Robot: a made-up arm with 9 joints. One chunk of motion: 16 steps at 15 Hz.
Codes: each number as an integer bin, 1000 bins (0 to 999) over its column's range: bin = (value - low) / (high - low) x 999, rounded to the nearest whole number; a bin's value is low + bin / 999 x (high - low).
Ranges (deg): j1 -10..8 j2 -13..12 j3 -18..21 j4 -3..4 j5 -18..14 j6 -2..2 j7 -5..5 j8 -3..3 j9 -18..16
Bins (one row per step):
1: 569 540 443 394 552 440 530 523 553
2: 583 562 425 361 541 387 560 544 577
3: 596 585 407 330 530 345 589 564 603
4: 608 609 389 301 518 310 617 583 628
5: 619 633 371 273 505 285 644 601 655
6: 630 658 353 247 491 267 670 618 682
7: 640 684 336 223 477 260 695 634 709
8: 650 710 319 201 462 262 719 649 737
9: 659 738 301 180 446 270 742 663 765
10: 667 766 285 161 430 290 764 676 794
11: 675 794 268 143 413 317 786 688 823
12: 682 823 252 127 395 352 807 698 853
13: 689 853 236 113 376 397 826 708 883
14: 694 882 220 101 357 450 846 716 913
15: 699 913 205 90 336 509 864 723 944
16: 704 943 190 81 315 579 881 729 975
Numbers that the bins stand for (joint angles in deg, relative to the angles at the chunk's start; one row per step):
1: 0.25 0.51 -0.71 -0.24 -0.32 -0.24 0.31 0.14 0.82
2: 0.50 1.06 -1.41 -0.47 -0.67 -0.45 0.61 0.27 1.64
3: 0.74 1.64 -2.11 -0.69 -1.02 -0.62 0.90 0.39 2.52
4: 0.95 2.24 -2.81 -0.89 -1.41 -0.76 1.18 0.50 3.37
5: 1.15 2.84 -3.52 -1.09 -1.82 -0.86 1.45 0.61 4.29
6: 1.35 3.47 -4.22 -1.27 -2.27 -0.93 1.71 0.71 5.21
7: 1.53 4.12 -4.88 -1.44 -2.72 -0.96 1.96 0.81 6.13
8: 1.71 4.77 -5.55 -1.59 -3.20 -0.95 2.20 0.90 7.08
9: 1.87 5.47 -6.25 -1.74 -3.71 -0.92 2.43 0.98 8.04
10: 2.02 6.17 -6.87 -1.87 -4.23 -0.84 2.65 1.06 9.02
11: 2.16 6.87 -7.54 -2.00 -4.77 -0.73 2.87 1.13 10.01
12: 2.29 7.60 -8.16 -2.11 -5.35 -0.59 3.08 1.19 11.03
13: 2.41 8.35 -8.79 -2.21 -5.96 -0.41 3.27 1.25 12.05
14: 2.50 9.07 -9.41 -2.29 -6.56 -0.20 3.47 1.30 13.07
15: 2.59 9.85 -10.00 -2.37 -7.24 0.04 3.65 1.34 14.13
16: 2.68 10.60 -10.58 -2.43 -7.91 0.32 3.82 1.38 15.18

